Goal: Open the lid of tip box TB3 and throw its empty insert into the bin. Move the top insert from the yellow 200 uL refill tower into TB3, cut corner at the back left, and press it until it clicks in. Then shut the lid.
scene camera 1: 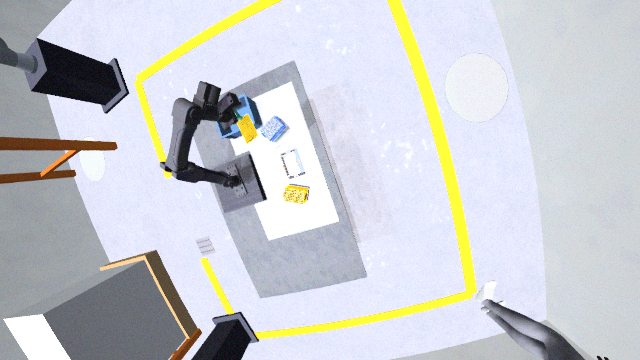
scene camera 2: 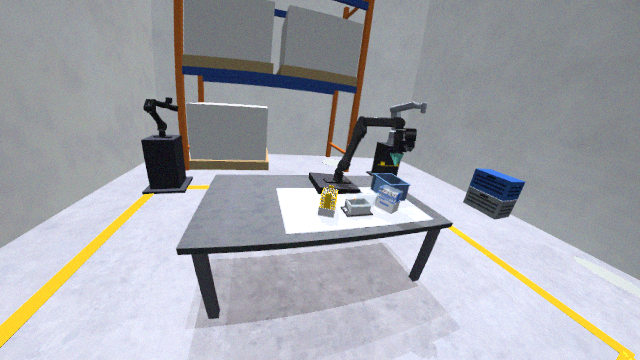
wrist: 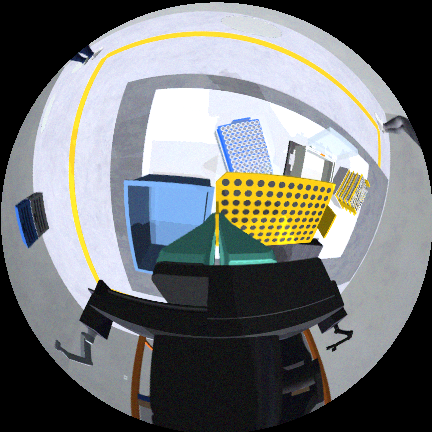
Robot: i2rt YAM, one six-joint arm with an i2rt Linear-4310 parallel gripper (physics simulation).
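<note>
My gripper (scene camera 1: 237,114) (scene camera 2: 396,159) (wrist: 216,218) is shut on one edge of the empty yellow insert (scene camera 1: 247,129) (scene camera 2: 384,164) (wrist: 275,207), a plate with rows of holes. It is held high above the table, next to the blue bin (scene camera 2: 382,186) (wrist: 131,225), with the plate on the bin's right in the wrist view. Tip box TB3 (scene camera 2: 357,207) (wrist: 299,160) stands on the white mat with its clear lid (wrist: 332,141) open; the held insert hides part of it in the wrist view. The yellow refill tower (scene camera 1: 296,194) (scene camera 2: 328,201) (wrist: 351,190) stands beside TB3, holding stacked yellow inserts.
A blue rack or tower (scene camera 1: 274,128) (scene camera 2: 388,200) (wrist: 245,145) stands on the mat (scene camera 1: 272,225) between the bin and TB3. The arm's base plate (scene camera 1: 230,200) is at the rear edge of the grey table (scene camera 1: 310,270) (scene camera 2: 215,225).
</note>
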